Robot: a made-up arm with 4 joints.
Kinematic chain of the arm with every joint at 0, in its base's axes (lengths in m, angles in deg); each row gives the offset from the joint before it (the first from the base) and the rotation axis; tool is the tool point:
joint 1: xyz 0 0 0.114 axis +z
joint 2: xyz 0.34 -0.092 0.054 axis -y
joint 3: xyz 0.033 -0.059 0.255 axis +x
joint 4: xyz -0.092 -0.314 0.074 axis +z
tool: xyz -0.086 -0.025 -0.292
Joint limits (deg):
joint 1: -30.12..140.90
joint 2: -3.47..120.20
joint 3: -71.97..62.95
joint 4: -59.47..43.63
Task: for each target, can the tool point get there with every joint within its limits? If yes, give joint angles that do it. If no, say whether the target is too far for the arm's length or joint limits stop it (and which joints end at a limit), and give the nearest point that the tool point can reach.
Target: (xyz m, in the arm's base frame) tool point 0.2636 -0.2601 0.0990
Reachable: yes | joints 10.35 6.78 24.40 -48.56
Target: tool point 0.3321 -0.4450 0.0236
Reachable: yes | joints 1.84 79.66 7.32 -2.70
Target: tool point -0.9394 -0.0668 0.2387
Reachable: no: joint limits stop it (at a limit: joint 1, joint 3, joint 4) | nearest point -0.4380 -0.3002 0.2039 | short by 0.554 m
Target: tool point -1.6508 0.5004 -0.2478
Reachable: no: too far | nearest point -0.3452 0.4350 0.1011 | short by 1.353 m
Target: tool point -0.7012 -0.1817 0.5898
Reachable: no: joint limits stop it (at a limit: joint 1, joint 3, joint 4) | nearest point -0.3882 -0.3291 0.4198 | short by 0.386 m
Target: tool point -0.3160 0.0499 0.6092
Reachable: no: joint limits stop it (at a limit: joint 1, joint 3, joint 4) | nearest point -0.3516 -0.3503 0.4917 | short by 0.419 m
